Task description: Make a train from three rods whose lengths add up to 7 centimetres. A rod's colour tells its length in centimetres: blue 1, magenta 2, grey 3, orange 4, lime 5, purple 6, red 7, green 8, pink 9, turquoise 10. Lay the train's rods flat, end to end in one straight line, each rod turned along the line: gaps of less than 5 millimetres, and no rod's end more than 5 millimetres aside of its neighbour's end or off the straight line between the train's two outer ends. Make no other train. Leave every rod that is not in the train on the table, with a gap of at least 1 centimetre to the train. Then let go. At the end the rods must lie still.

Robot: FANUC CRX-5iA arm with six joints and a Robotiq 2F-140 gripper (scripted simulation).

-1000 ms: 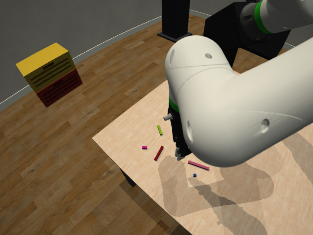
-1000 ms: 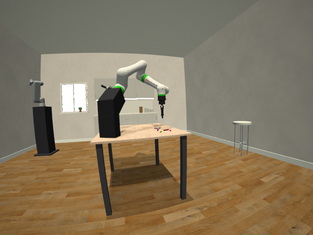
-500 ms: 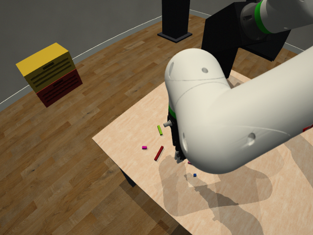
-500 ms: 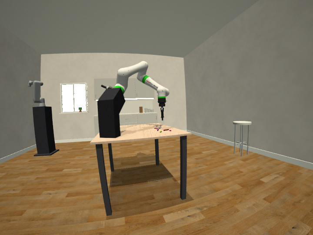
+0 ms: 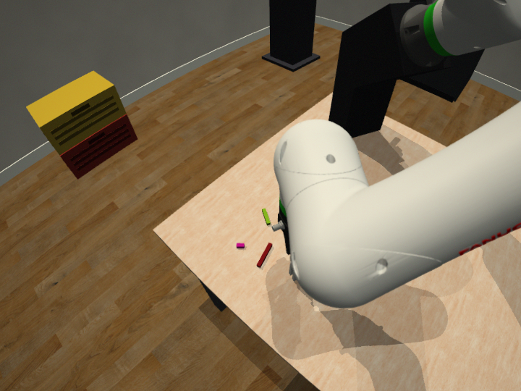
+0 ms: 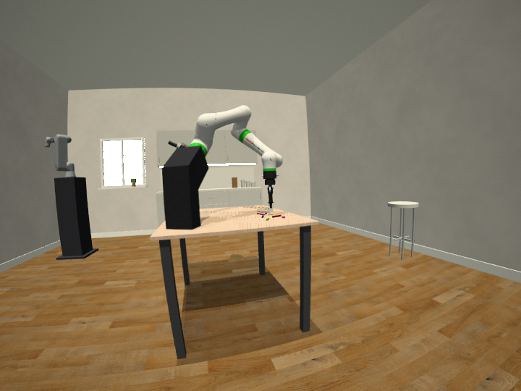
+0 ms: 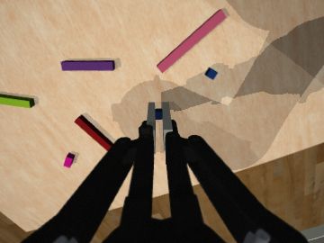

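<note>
Now: the pink rod 6 cm behind my hand, 6 cm to the left of it and 5 cm below it. Round my hand: red rod: 1 cm ahead, 10 cm to the right, 5 cm below; then blue cube: 3 cm below; then purple rod: 8 cm behind, 6 cm to the right, 5 cm below.
</note>
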